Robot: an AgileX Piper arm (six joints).
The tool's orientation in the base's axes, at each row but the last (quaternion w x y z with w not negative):
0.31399, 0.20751, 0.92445, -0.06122
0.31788, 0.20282, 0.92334, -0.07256
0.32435, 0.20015, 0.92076, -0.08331
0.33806, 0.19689, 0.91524, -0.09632
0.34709, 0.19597, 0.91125, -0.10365
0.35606, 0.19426, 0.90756, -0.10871
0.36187, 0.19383, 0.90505, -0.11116
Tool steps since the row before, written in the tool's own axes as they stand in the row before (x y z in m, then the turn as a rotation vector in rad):
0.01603, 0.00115, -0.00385, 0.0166, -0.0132, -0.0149
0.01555, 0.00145, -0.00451, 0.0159, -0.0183, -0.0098
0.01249, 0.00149, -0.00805, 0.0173, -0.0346, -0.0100
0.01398, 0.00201, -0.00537, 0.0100, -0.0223, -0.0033
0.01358, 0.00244, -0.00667, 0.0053, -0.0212, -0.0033
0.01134, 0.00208, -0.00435, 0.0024, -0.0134, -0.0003
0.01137, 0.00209, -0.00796, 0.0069, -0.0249, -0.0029
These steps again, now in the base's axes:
-0.01314, 0.00751, -0.00663, -0.0257, -0.0026, 0.0016
-0.01303, 0.00761, -0.00604, -0.0245, -0.0088, -0.0020
-0.01277, 0.00756, -0.00167, -0.0325, -0.0231, -0.0023
-0.01196, 0.00761, -0.00523, -0.0183, -0.0162, -0.0031
-0.01217, 0.00824, -0.00435, -0.0147, -0.0165, 0.0000
-0.00934, 0.00645, -0.00479, -0.0076, -0.0113, -0.0006
-0.01151, 0.00767, -0.00239, -0.0171, -0.0196, -0.0012

